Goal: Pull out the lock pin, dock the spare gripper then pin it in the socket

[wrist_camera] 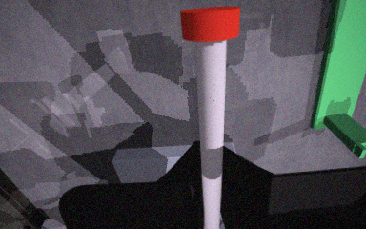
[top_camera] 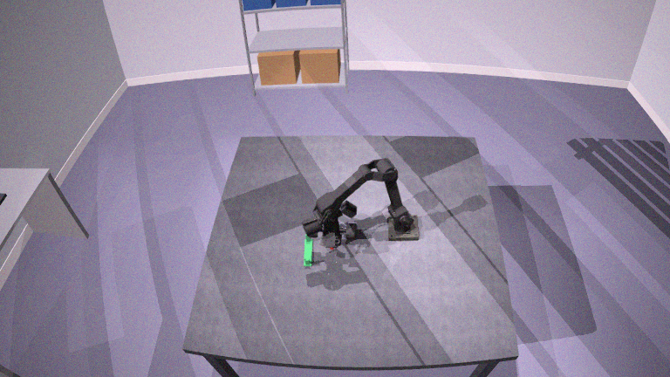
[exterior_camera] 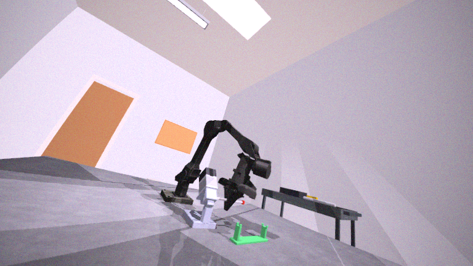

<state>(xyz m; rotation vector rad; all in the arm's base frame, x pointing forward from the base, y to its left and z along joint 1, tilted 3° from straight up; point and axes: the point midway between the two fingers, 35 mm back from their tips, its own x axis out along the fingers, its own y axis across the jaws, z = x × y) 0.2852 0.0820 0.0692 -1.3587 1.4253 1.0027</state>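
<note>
Right now the mount is 1 cm behind my gripper tip and 8 cm to the right of it. Round my gripper tip: green cradle (11 cm ahead, 4 cm to the left, 3 cm below); then spare gripper (4 cm behind, 8 cm to the right, 7 cm above).
</note>
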